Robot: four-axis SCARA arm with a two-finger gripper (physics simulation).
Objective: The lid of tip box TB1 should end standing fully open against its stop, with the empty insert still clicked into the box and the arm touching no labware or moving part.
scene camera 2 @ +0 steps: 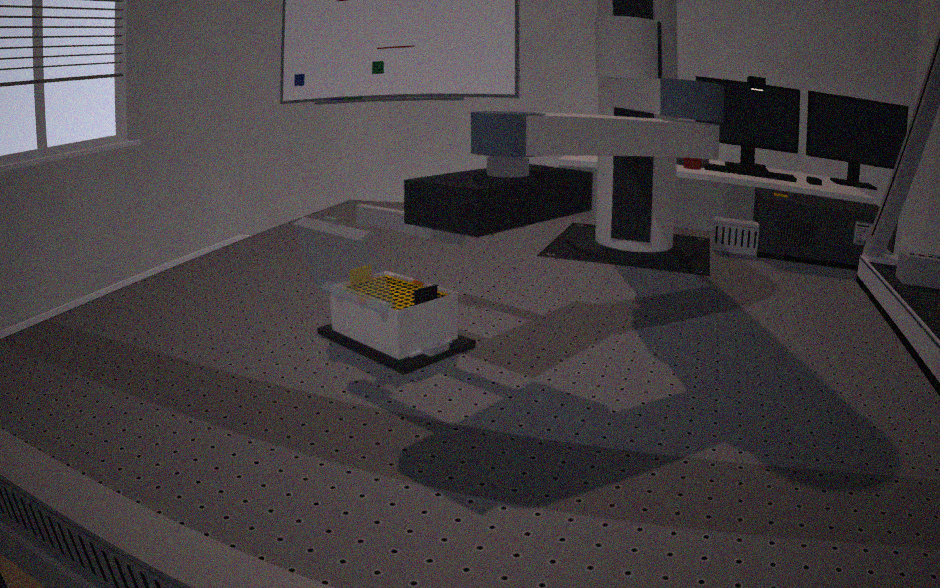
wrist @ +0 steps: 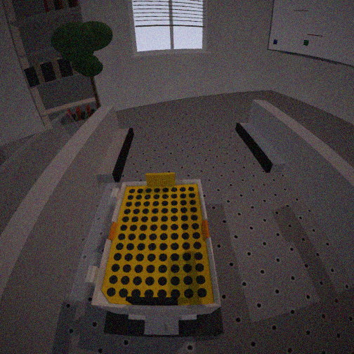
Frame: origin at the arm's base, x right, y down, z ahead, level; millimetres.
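Where they show: gripper, between the fingertips: (scene camera 2: pixel 391 207); arm's base, origin of its link: (scene camera 2: pixel 633 252).
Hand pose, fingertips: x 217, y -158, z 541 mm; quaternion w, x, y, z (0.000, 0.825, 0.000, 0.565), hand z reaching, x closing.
Each offset is from my fingertips to the top centre of the thing. "pt": to the spot under its first point.
The white tip box TB1 {dz +33, dx -14, dy +79 mm} (scene camera 2: pixel 360 322) (wrist: pixel 212 270) stands on a dark base. Its clear lid {pt dz +114, dx +5, dy +24 mm} (scene camera 2: pixel 336 251) (wrist: pixel 95 235) is swung up on the hinge side and leans outward, away from the box; whether it meets its stop cannot be made out. The yellow insert {dz +32, dx -15, dy +71 mm} (scene camera 2: pixel 395 291) (wrist: pixel 159 235) lies level inside the rim, its holes empty, with an orange clip showing at each long side in the wrist view. My gripper (wrist: pixel 184 115) is shut with nothing between its widely spaced fingers. In the scene view its dark body hangs behind and above the box, apart from box and lid; its fingertips are hidden there.
The arm's white column (scene camera 2: pixel 604 208) stands on a dark base plate {pt dz -482, dx -89, dy +147 mm} (scene camera 2: pixel 561 246) behind and right of the box. A desk with two monitors (scene camera 2: pixel 761 121) (scene camera 2: pixel 856 128) is at the back right. A plant (wrist: pixel 82 42) and shelves show at the upper left in the wrist view.
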